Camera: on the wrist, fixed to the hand. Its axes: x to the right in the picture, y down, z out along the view.
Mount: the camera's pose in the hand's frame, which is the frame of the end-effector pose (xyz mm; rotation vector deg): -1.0 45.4 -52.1 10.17 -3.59 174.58
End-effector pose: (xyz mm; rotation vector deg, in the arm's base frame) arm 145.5 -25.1 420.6 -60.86 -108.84 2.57
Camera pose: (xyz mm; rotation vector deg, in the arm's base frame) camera 213.5 -16.8 430.1 -136.28 69.38 92.40
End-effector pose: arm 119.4 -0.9 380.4 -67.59 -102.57 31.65
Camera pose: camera 186.6 13.1 372.0 114.61 -71.96 -81.77
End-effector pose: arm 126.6 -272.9 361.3 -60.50 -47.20 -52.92
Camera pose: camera 173.8 -312.5 330.0 -50.22 58.61 98.33
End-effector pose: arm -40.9 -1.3 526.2 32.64 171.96 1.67
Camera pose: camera -28.0 40.4 579.8 177.94 -25.63 -3.10
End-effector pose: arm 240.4 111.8 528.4 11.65 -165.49 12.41
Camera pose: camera 246.0 164.9 572.3 165.55 18.93 -30.21
